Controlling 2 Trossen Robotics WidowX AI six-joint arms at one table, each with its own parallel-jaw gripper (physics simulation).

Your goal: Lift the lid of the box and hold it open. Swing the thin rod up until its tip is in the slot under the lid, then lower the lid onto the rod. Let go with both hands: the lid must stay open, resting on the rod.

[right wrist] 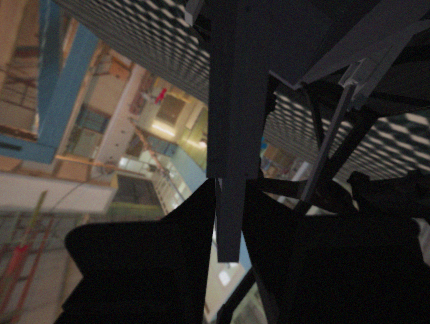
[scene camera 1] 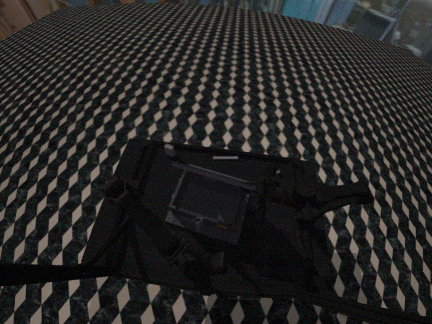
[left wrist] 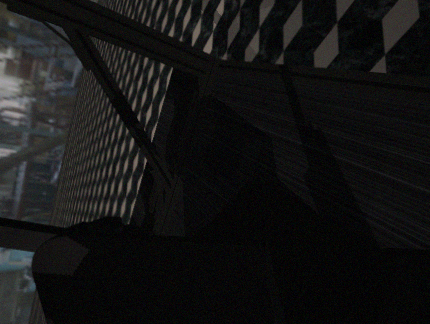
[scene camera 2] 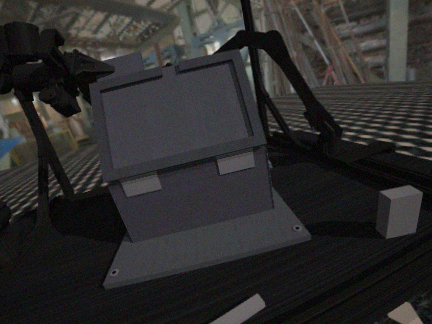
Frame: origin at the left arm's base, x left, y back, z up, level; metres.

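Seen in the pictures: left gripper, fingertip midpoint: [scene camera 1: 226,272] [left wrist: 256,192]; right gripper, fingertip midpoint: [right wrist: 224,182] [scene camera 1: 240,185] [scene camera 2: 116,71]; left arm's base, origin of the base link: [scene camera 2: 329,151]; right arm's base, origin of the base link: [scene camera 1: 301,218] [scene camera 2: 6,258].
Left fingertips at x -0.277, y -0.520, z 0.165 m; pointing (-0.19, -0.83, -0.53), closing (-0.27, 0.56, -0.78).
Observation:
Offsets run from my left fingertips to a thing's top centre. "*": to the spot under its first point. Level surfaces: height alone.
The grey box [scene camera 1: 205,206] [scene camera 2: 195,199] stands on its base plate @(* dy +0.069, dx +0.465, dz -0.172 m) [scene camera 2: 208,247] with the lid [scene camera 2: 176,112] [right wrist: 237,96] raised steeply. My right gripper [scene camera 1: 269,189] [scene camera 2: 102,69] [right wrist: 224,182] is shut on the lid's tab @(dy +0.004, dx +0.279, dz +0.199 m) [scene camera 2: 126,62] [right wrist: 228,231] at its free edge. In the right wrist view the thin rod @(dy +0.129, dx +0.165, dz +0.164 m) [right wrist: 326,144] leans up, with its top by a bracket under the lid. My left gripper [scene camera 1: 180,249] is shut on nothing, low at the box's front side. The left wrist view is too dark to show its fingers.
The box stands on a dark mat @(dz -0.184 m) [scene camera 1: 134,231] over a checkered surface [scene camera 1: 215,80]. A white strip @(dy +0.036, dx +0.604, dz -0.174 m) [scene camera 1: 225,157] [scene camera 2: 243,310] and a small pale block @(dy +0.367, dx +0.586, dz -0.108 m) [scene camera 1: 168,148] lie on the mat behind the box. The left arm [scene camera 2: 321,122] bends down beside the box.

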